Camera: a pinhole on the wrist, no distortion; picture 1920 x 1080 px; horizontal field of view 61.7 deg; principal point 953.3 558.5 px. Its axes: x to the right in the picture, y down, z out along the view. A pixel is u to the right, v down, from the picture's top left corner.
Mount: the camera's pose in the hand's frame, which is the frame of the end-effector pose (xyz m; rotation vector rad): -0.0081 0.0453 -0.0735 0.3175 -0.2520 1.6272
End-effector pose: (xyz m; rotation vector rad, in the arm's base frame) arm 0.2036 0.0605 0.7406 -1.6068 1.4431 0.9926
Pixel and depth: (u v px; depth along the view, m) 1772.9 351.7 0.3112
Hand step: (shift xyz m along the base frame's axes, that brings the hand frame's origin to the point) -0.1029 0.2229 -0.1520
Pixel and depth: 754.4 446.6 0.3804
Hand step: 0.1142 0.2335 -0.1455
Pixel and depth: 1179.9 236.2 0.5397
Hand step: 0.0414 0.3657 -0.3019
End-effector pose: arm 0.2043 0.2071 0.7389 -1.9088 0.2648 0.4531
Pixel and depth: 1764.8 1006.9 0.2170
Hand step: -0.1153 0.1306 -0.0837
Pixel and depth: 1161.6 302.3 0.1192
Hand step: -0.0010 0.0330 -0.0374
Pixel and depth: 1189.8 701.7 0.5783
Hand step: -0.0914 0.4921 -0.0784
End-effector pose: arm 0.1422 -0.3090 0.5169 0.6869 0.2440 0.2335
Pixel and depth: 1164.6 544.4 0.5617
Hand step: 0.1737 -0.3389 0.3007
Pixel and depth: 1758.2 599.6 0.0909
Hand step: -0.0072 0.0229 0.0581
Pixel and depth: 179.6 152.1 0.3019
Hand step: 0.1599 -0.2074 -0.0204
